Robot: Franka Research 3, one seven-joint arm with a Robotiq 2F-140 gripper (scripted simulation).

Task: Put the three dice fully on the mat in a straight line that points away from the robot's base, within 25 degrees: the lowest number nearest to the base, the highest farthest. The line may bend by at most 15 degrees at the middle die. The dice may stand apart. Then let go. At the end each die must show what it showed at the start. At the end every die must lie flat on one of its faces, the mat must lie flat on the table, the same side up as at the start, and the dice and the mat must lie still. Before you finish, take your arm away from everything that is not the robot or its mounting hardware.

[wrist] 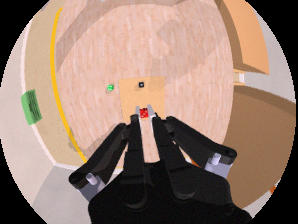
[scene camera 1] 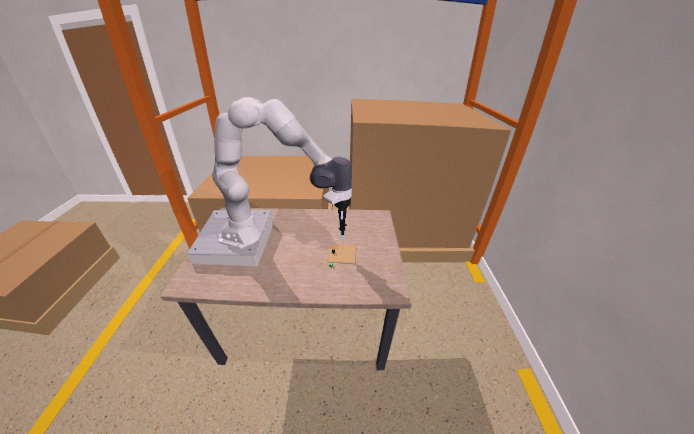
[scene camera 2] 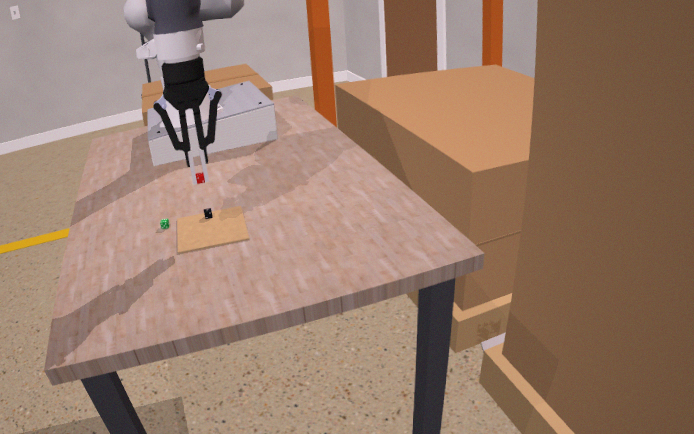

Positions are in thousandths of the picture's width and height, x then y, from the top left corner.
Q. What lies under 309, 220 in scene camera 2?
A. The gripper.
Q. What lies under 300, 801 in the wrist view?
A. The gripper.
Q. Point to a tan mat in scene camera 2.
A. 328, 522
